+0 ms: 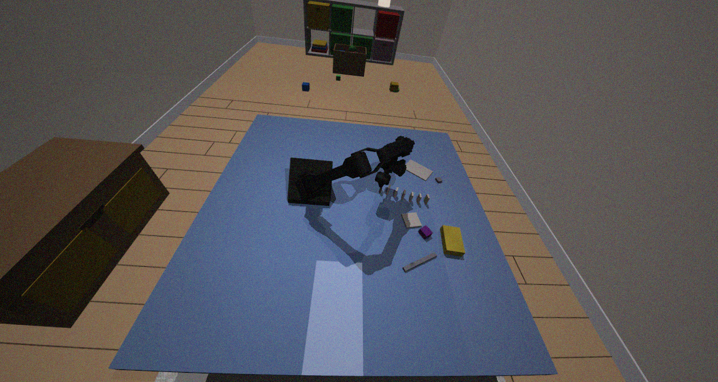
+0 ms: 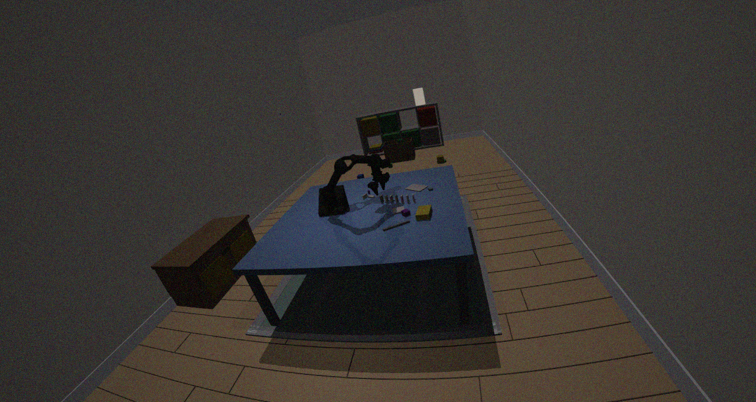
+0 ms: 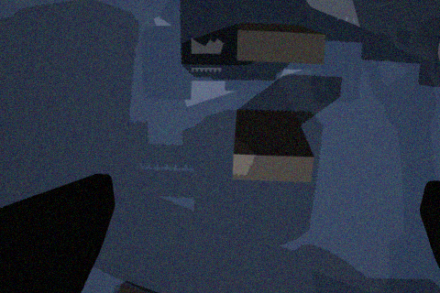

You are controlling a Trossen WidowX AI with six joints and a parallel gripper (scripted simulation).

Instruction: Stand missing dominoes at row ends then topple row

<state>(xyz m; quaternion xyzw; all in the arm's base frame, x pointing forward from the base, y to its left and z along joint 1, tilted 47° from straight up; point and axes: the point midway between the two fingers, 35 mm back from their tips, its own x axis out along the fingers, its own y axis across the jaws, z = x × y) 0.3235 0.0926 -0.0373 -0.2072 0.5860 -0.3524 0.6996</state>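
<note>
My gripper tip is 16 cm to the left of the tan tile, 14 cm short of it and 6 cm above it. Round my gripper tip: flat tan card: 21 cm ahead, 19 cm to the left, 7 cm below; then yellow block: 31 cm ahead, 24 cm to the right, 5 cm below; then grey bar: 35 cm to the right, 16 cm ahead, 6 cm below.
</note>
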